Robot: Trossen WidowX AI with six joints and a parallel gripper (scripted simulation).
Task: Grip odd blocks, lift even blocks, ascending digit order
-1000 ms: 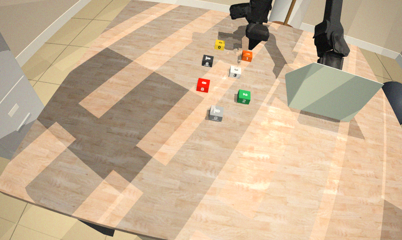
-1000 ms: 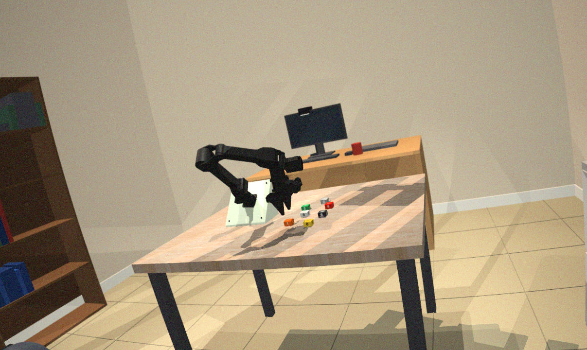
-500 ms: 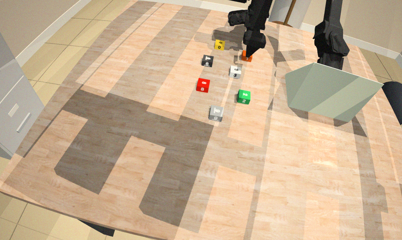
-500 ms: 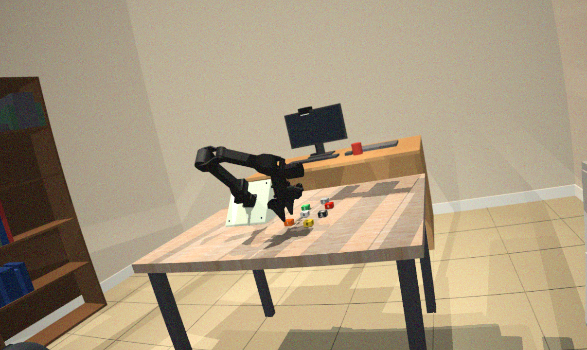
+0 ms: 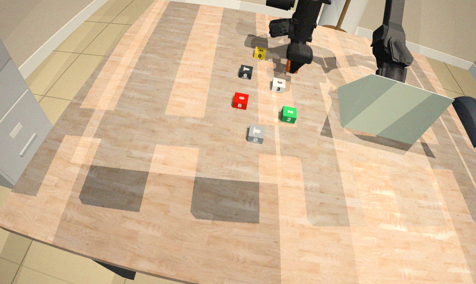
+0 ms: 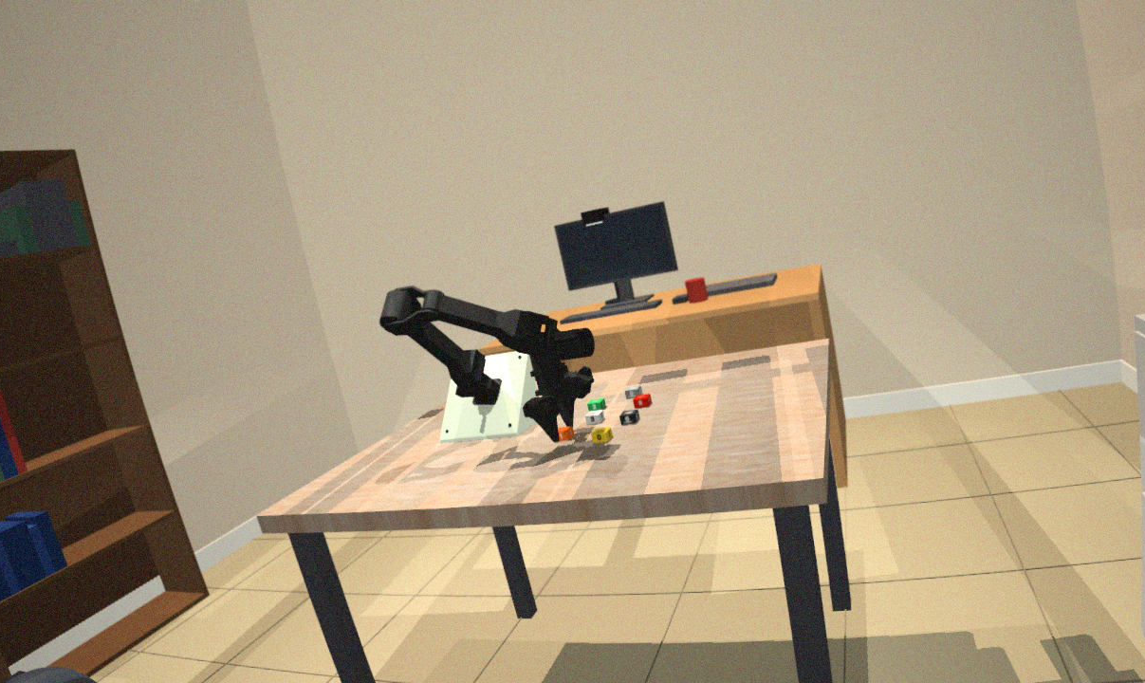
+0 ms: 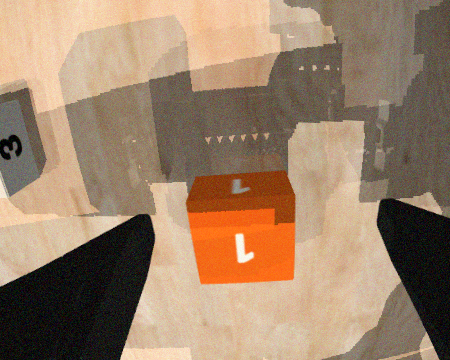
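The green block is 200 mm to the left of my gripper tip and 20 mm behind it. Also, from my gripper tip: white block (110 mm to the left, 20 mm ahead); then orange block (10 mm to the left); then yellow block (100 mm ahead, 10 mm to the right).
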